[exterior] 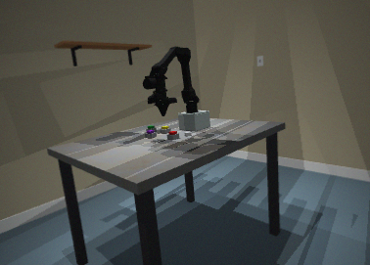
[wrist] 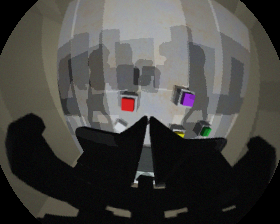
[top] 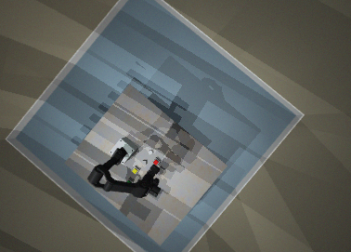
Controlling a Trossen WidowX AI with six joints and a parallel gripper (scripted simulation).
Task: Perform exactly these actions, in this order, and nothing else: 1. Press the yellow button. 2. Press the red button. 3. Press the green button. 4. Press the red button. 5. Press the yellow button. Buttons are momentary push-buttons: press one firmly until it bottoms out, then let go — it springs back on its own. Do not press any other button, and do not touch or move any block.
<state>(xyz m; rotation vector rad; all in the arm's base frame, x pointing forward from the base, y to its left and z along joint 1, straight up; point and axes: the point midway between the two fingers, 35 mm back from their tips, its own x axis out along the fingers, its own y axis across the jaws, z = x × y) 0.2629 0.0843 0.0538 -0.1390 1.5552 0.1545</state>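
The red button is 90 mm below my gripper tip, 50 mm to the left of it and 20 mm behind it. Also, from my gripper tip: small white block 120 mm below, 110 mm behind, 60 mm to the left; then purple button 100 mm to the right, 90 mm below, 40 mm ahead; then yellow button 140 mm to the right, 90 mm below, 80 mm behind.
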